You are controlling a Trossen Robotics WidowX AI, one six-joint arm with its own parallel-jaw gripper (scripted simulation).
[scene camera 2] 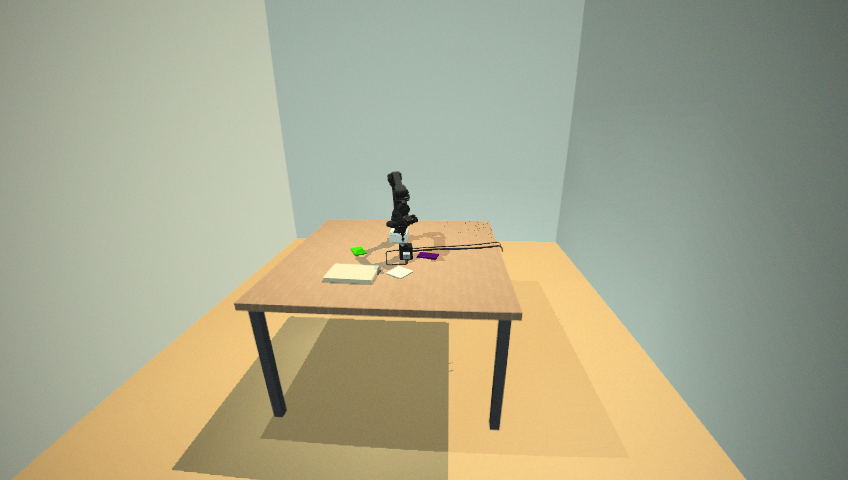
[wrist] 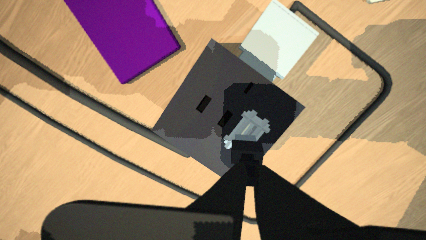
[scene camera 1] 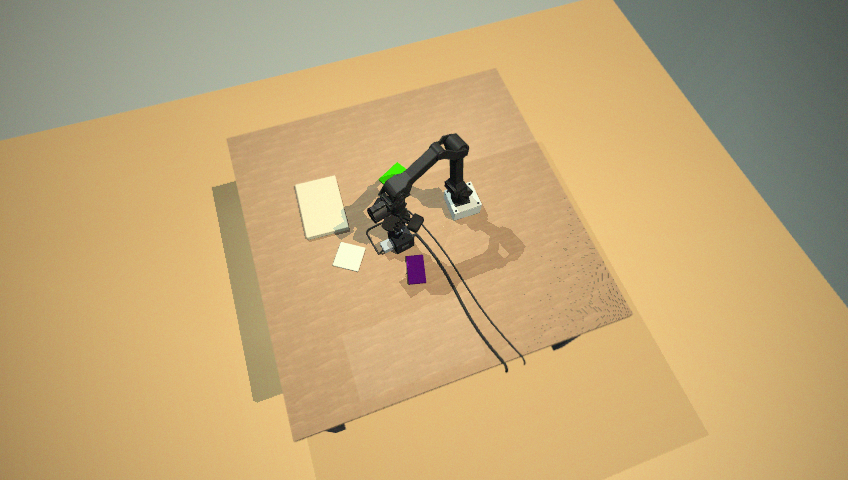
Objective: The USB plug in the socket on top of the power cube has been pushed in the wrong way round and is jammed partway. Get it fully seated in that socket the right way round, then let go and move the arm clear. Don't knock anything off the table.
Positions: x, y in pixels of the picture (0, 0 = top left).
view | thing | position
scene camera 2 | cream slab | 339, 273
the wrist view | my gripper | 248, 173
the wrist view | dark USB plug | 245, 149
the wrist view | dark grey power cube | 209, 103
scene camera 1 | my gripper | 398, 224
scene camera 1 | cream slab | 323, 214
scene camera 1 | dark grey power cube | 404, 240
